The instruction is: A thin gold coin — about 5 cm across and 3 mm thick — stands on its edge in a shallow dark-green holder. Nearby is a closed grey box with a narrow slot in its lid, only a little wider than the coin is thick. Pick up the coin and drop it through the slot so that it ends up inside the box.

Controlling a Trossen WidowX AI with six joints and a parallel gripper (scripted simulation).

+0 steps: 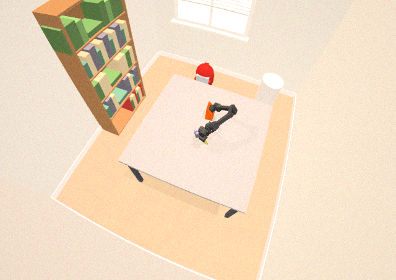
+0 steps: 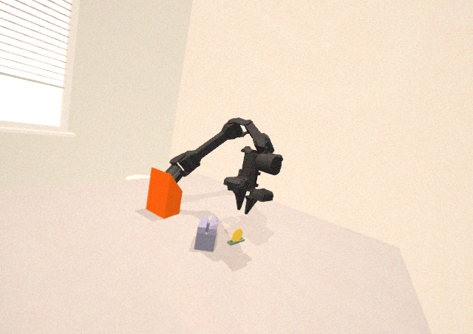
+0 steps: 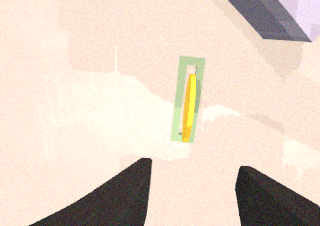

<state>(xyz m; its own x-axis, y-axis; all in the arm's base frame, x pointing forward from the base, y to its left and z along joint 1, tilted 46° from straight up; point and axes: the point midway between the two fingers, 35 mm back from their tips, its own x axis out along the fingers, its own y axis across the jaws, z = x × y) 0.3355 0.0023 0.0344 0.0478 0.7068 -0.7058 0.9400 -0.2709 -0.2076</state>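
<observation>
Right now my gripper tip is 90 mm above the gold coin.
</observation>
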